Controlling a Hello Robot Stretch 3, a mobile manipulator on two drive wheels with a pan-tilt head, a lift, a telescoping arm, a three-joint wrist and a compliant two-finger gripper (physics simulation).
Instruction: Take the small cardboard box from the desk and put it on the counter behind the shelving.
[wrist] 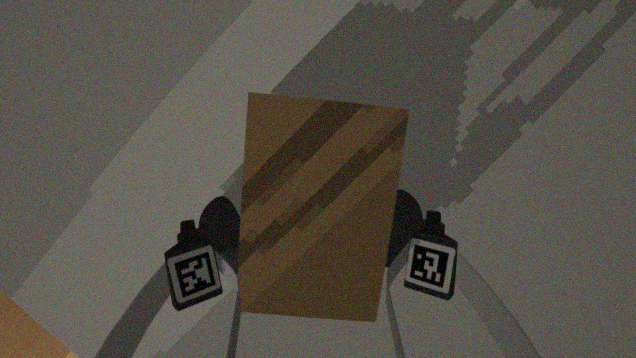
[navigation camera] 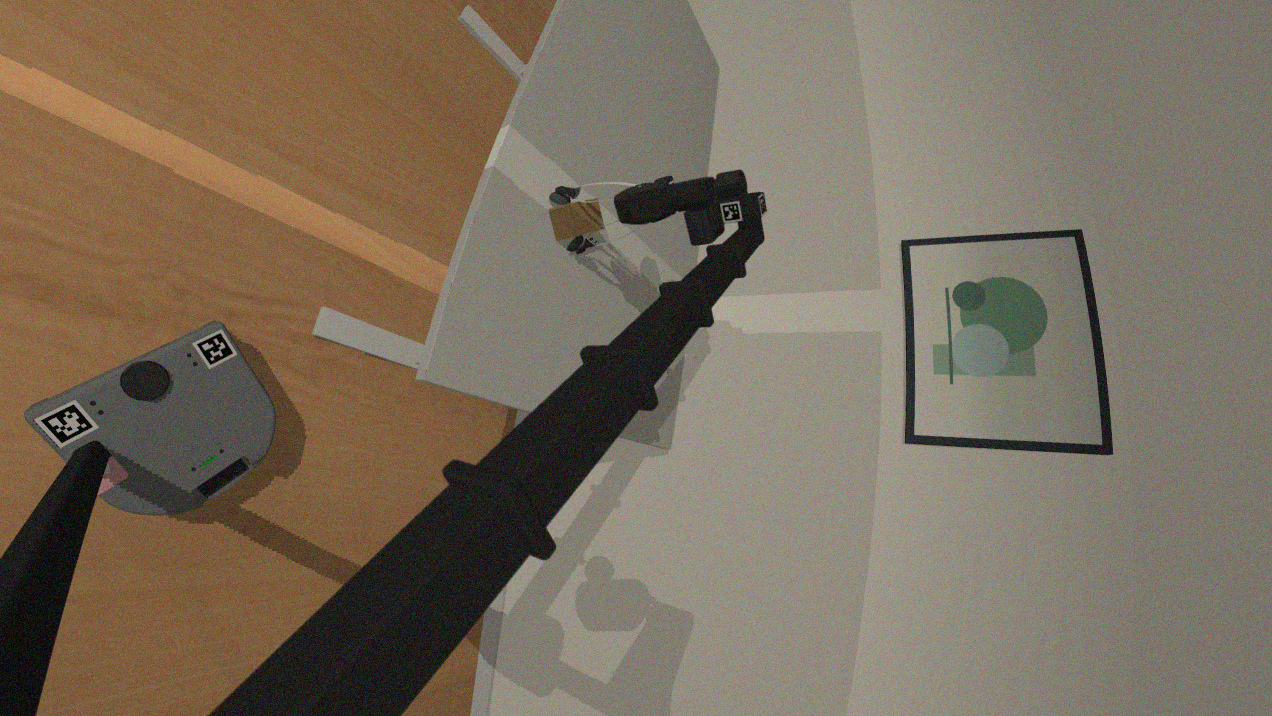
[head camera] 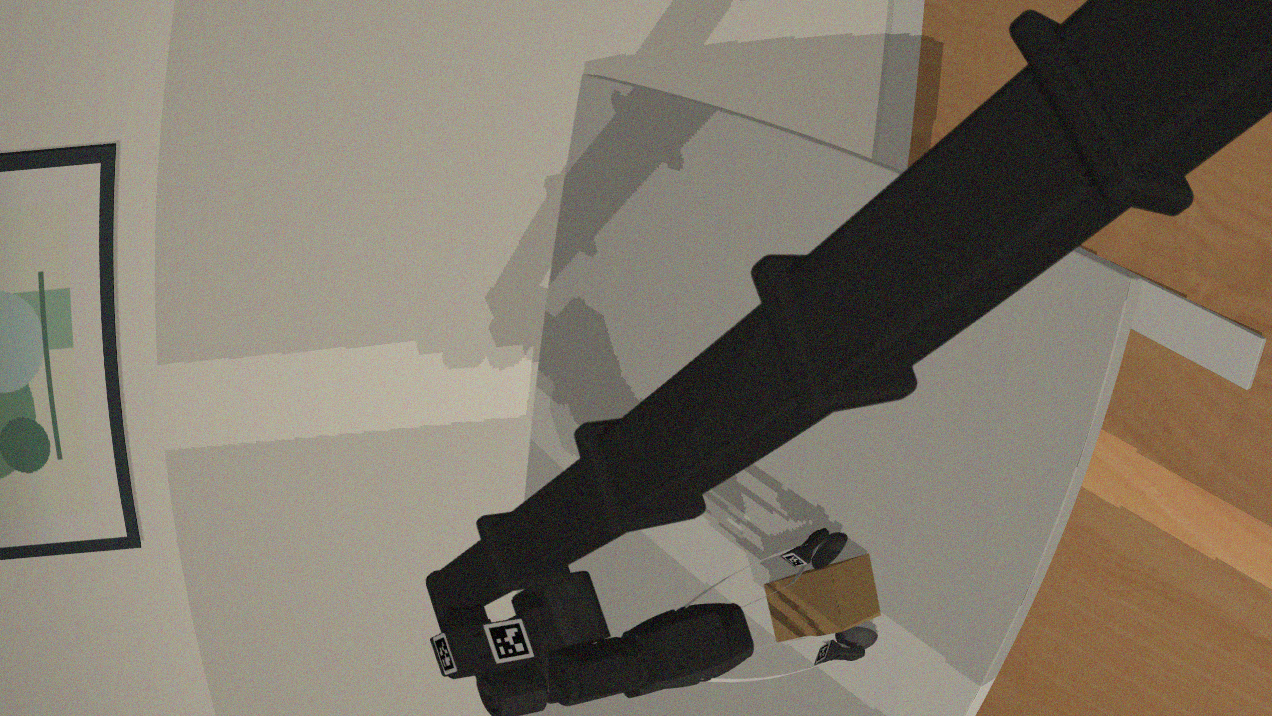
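Pixels of known places: gripper, fingertip midpoint: point(wrist: 310, 223) point(navigation camera: 560, 222) point(head camera: 856, 589); robot's base at its link origin: point(navigation camera: 147, 378).
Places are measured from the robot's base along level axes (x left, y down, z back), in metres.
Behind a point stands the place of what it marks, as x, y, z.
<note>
The small cardboard box point(head camera: 823, 601) @[-0.631, -0.770, 0.022] point(navigation camera: 576, 219) @[-0.626, -0.770, 0.021] point(wrist: 320, 200) @[-0.667, -0.770, 0.025] is brown and sits at the desk point(head camera: 988, 426) @[-0.442, -0.720, 0.096] point(navigation camera: 623, 97) @[-1.009, -0.720, -0.208] point(wrist: 565, 235) @[-0.628, -0.720, 0.176], whose top is pale grey. My gripper point(head camera: 842, 592) @[-0.640, -0.720, 0.021] point(navigation camera: 572, 218) @[-0.640, -0.720, 0.021] point(wrist: 310, 223) @[-0.640, -0.720, 0.021] is shut on the box, with one dark fingertip against each of two opposite sides. In the wrist view the box is slightly turned between the fingers, and its far end reaches beyond the fingertips. The box's underside is hidden, so I cannot tell whether it touches the desk. The counter and the shelving cannot be made out.
My black telescoping arm point(head camera: 845, 293) @[-0.227, -1.076, 0.105] point(navigation camera: 569, 409) @[-0.185, -1.065, 0.084] stretches over the desk. My grey base point(navigation camera: 235, 400) @[-0.107, -0.160, 0.112] stands on the wooden floor point(head camera: 1157, 622) @[-0.713, 0.000, -0.252] point(navigation camera: 222, 106) @[-0.413, -0.001, -0.511]. A pale desk leg point(head camera: 1197, 342) point(navigation camera: 369, 339) sticks out past the desk edge. A framed picture point(head camera: 108, 266) @[-0.985, -1.325, 0.579] point(navigation camera: 907, 355) @[-1.035, -1.320, 0.531] hangs on the wall.
</note>
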